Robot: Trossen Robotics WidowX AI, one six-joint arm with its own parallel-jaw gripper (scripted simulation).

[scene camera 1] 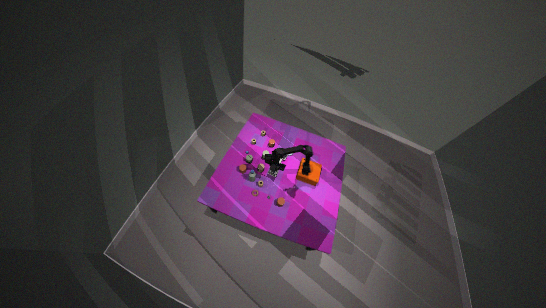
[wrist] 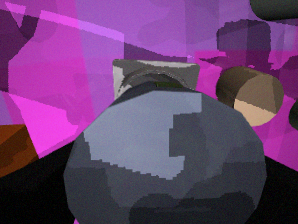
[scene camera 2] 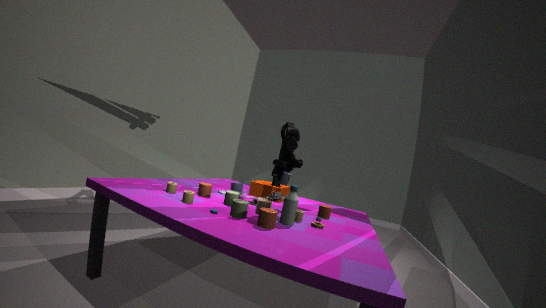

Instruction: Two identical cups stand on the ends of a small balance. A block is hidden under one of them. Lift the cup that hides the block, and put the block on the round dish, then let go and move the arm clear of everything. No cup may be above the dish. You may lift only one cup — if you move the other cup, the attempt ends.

Labels:
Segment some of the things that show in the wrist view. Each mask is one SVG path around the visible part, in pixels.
My gripper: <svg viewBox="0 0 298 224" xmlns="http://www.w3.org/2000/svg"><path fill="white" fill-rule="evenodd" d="M265 155L266 183L263 186L262 196L259 198L257 208L247 218L245 224L298 224L298 172L294 171L293 168L287 168L285 164L278 163L277 160L271 160L270 157ZM74 140L64 145L64 147L57 149L57 151L52 151L49 155L40 157L35 163L17 169L11 175L8 173L8 175L1 177L0 224L73 224L74 217L71 210L68 209L67 190L64 188L65 165L67 165L68 159L71 157L69 153L72 151Z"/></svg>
A blue-grey cup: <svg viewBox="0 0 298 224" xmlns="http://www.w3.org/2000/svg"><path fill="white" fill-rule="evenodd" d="M74 140L72 151L69 153L71 157L69 157L68 163L65 165L64 188L67 190L68 209L71 210L78 224L245 224L247 218L257 208L259 198L262 196L263 186L266 183L267 175L265 153L263 153L262 147L263 141L258 139L257 133L247 123L242 112L230 107L230 105L221 103L220 100L214 99L214 97L206 95L204 92L196 91L196 89L185 87L182 84L173 83L173 81L148 80L126 89Z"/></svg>

